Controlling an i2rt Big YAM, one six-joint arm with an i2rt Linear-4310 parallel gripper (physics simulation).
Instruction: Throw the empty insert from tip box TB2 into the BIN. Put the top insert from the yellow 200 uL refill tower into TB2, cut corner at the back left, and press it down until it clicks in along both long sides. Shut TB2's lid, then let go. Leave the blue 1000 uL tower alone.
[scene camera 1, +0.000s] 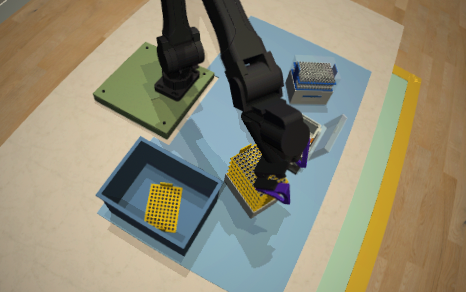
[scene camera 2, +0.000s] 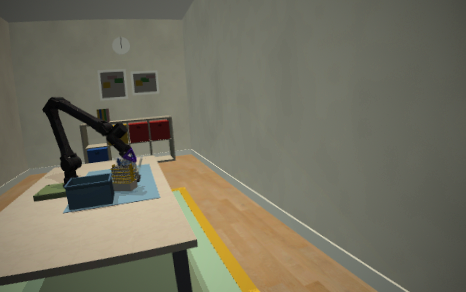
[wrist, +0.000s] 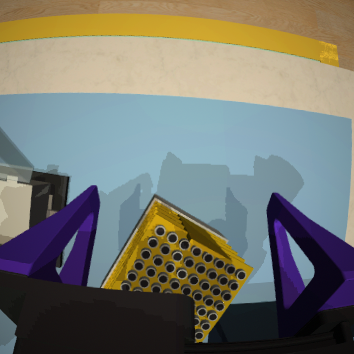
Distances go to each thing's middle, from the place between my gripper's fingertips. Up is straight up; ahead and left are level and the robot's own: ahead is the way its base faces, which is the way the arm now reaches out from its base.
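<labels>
The dark blue bin (scene camera 1: 126, 191) has my gripper 25 cm past it, 10 cm above it and 14 cm to the left of it. Then there's the empty yellow insert (scene camera 1: 162, 210), and that's 14 cm below my hand, 14 cm to the right of it and 25 cm behind it.
</labels>
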